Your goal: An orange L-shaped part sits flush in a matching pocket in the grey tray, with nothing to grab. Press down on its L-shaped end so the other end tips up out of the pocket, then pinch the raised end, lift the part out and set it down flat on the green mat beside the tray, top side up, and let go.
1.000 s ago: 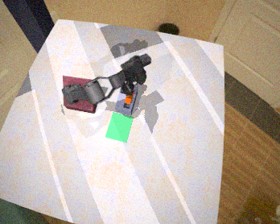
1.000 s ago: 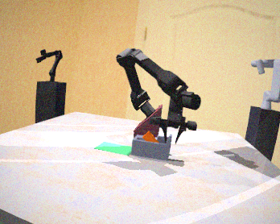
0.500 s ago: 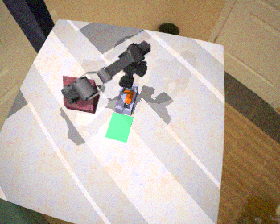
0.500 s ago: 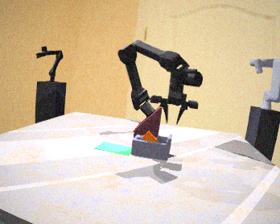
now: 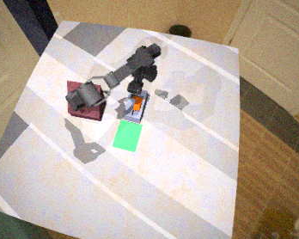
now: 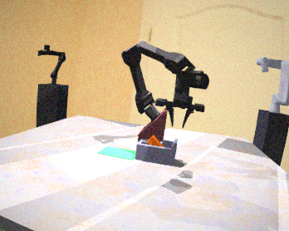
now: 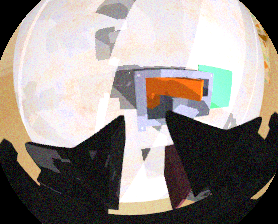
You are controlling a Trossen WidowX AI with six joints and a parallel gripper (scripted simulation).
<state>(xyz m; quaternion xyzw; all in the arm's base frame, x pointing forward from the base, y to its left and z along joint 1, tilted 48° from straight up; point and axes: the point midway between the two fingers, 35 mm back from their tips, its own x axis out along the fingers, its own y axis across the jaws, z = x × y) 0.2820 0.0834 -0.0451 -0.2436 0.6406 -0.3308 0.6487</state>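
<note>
Now: the orange L-shaped part 10 cm below my gripper tip, 4 cm to the right of it and 1 cm behind it. Also, from my gripper tip: green mat (22 cm to the right, 16 cm below, 3 cm behind).
</note>
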